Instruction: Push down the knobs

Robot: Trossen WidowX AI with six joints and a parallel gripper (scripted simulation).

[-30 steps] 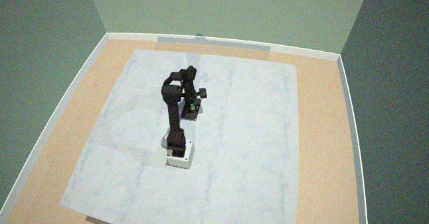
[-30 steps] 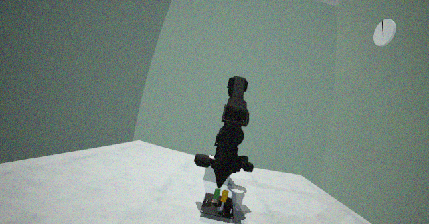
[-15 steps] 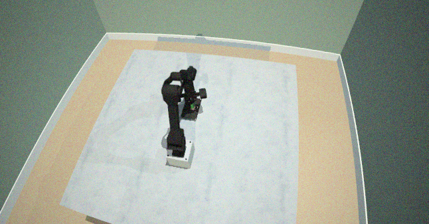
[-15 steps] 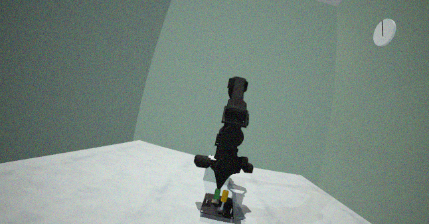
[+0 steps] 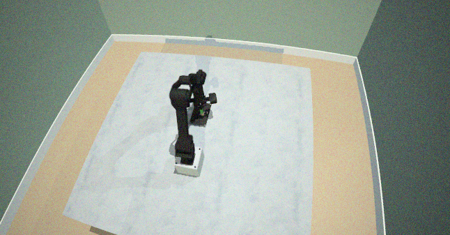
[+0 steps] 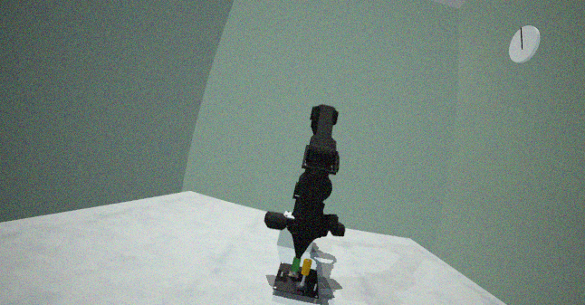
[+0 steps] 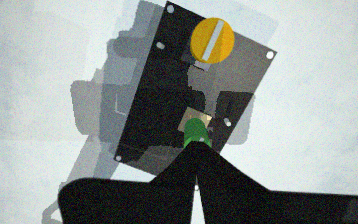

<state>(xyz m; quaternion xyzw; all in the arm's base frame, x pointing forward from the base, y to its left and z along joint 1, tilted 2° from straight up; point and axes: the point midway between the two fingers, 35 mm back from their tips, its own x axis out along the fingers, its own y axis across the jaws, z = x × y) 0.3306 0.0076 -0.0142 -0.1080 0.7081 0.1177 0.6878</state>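
Now: the green knob 10 mm below my gripper tip. Also, from my gripper tip: yellow knob 60 mm ahead, 20 mm to the left, 10 mm above.
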